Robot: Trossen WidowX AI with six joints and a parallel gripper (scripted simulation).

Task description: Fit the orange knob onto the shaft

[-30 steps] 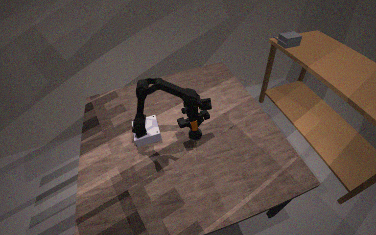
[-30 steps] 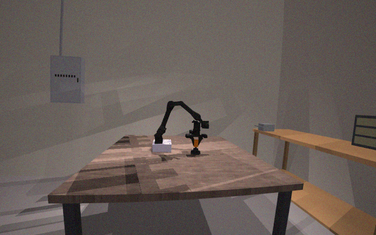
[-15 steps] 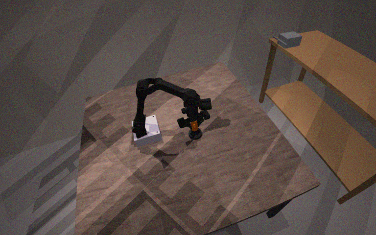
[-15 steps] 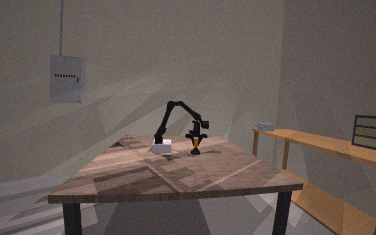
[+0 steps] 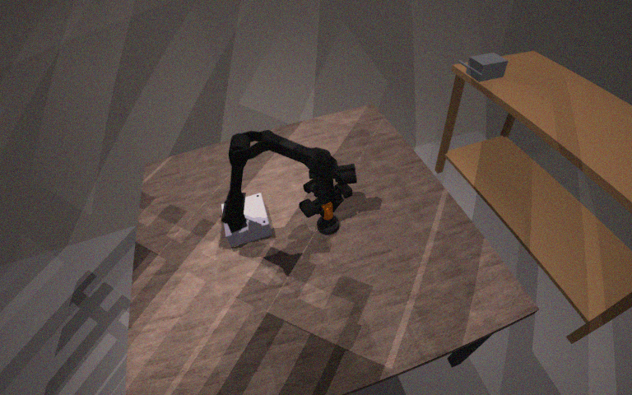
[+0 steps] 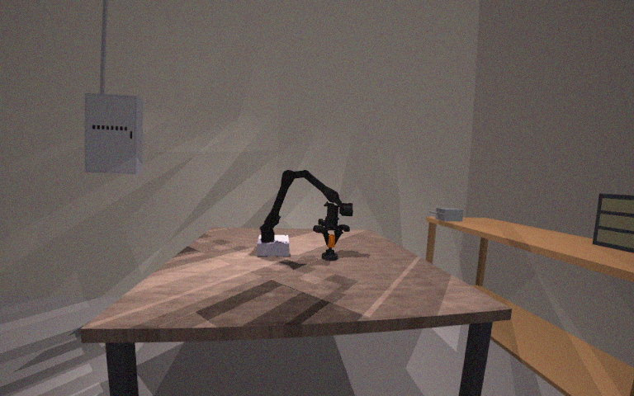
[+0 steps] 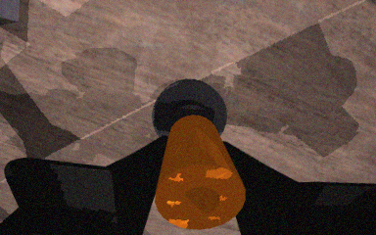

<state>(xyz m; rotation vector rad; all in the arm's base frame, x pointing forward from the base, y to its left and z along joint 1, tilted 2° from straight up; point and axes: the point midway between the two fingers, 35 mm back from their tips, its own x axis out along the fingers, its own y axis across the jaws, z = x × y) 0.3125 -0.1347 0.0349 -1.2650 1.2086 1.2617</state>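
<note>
The orange knob is 2 cm above my gripper tip. From my gripper tip the other things lie so: round pedestal (4 cm below).
</note>
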